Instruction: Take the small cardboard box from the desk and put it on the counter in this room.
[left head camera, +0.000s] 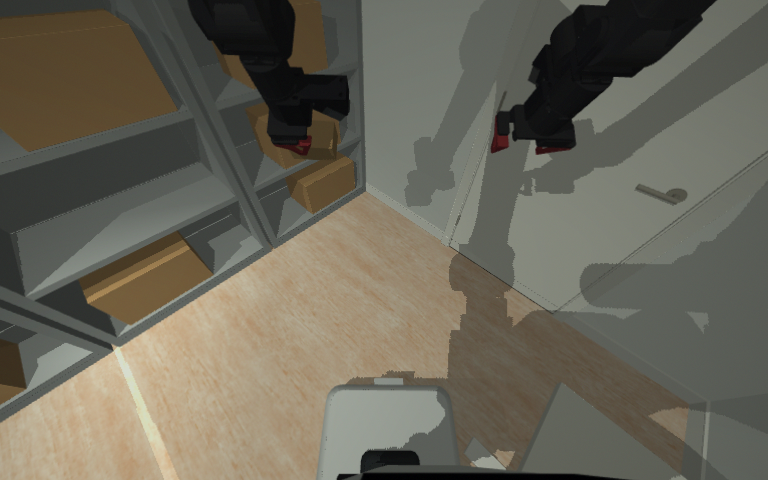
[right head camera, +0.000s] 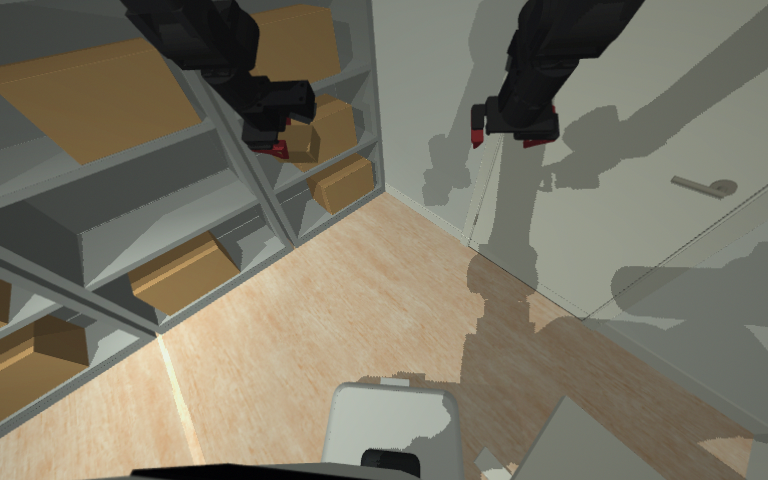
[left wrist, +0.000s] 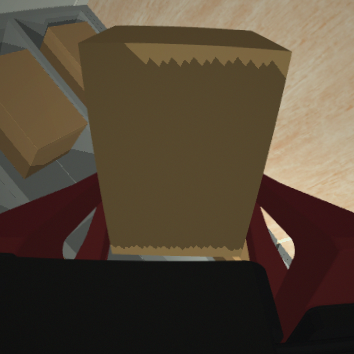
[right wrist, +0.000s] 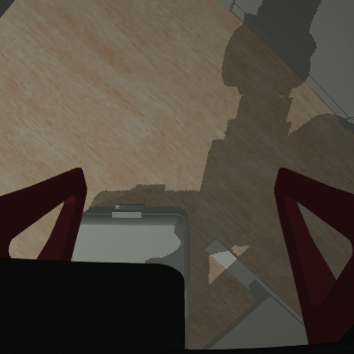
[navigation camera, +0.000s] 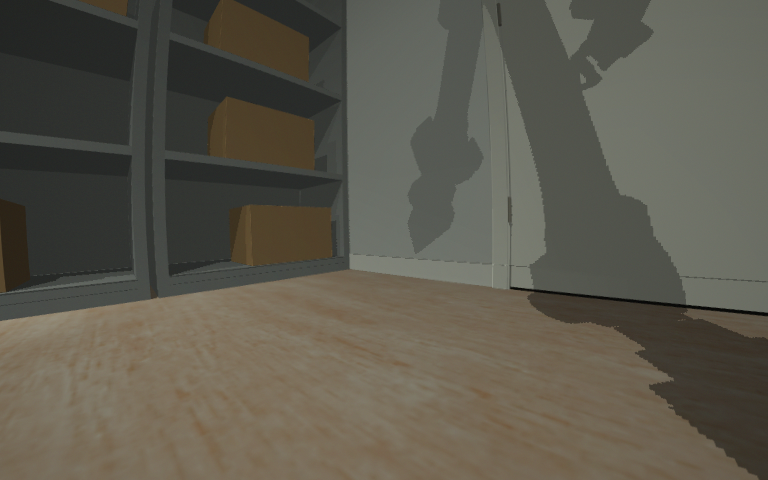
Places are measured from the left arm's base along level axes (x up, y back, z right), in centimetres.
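Pixels of known places: left gripper, between the fingertips: (left head camera: 304, 140) (right head camera: 287, 145) (left wrist: 178, 176); right gripper, between the fingertips: (left head camera: 513, 151) (right head camera: 498, 145) (right wrist: 179, 178).
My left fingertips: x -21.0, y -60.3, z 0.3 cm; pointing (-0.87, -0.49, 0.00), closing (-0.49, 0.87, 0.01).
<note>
For each thing: its top centre in the pictures, then the offset to it from my left fingertips. "*": a spot on its surface instead. Level surfaces: height alone.
- small cardboard box, centre of its top: (left wrist: 127, 188) (left head camera: 310, 123) (right head camera: 289, 128) dz +1.9, dx +3.8, dy +0.1 cm
- handle, a spot on its surface: (left head camera: 654, 192) * dz +113.0, dx -27.1, dy -20.6 cm
- wood floor, height of its surface: dx -120.0 cm
The small cardboard box (left head camera: 325, 144) (right head camera: 299, 142) (left wrist: 185, 125) is held up in the air between the red fingers of my left gripper (left head camera: 307, 140) (right head camera: 284, 136) (left wrist: 178, 176), which is shut on it. In the left wrist view the box hides much of what lies beyond. My right gripper (left head camera: 523, 148) (right head camera: 508, 141) (right wrist: 179, 178) is open, with its fingers wide apart and no object between them. The desk and the counter do not show in these views.
Grey shelving (left head camera: 237, 192) (navigation camera: 142, 198) with larger cardboard boxes (navigation camera: 266, 133) (left head camera: 141, 285) stands at the left. A pale door (left head camera: 589, 237) with a handle (left head camera: 654, 192) is at the right, beyond the wood floor (left head camera: 339, 283). My white base (left head camera: 379, 418) shows at the bottom.
</note>
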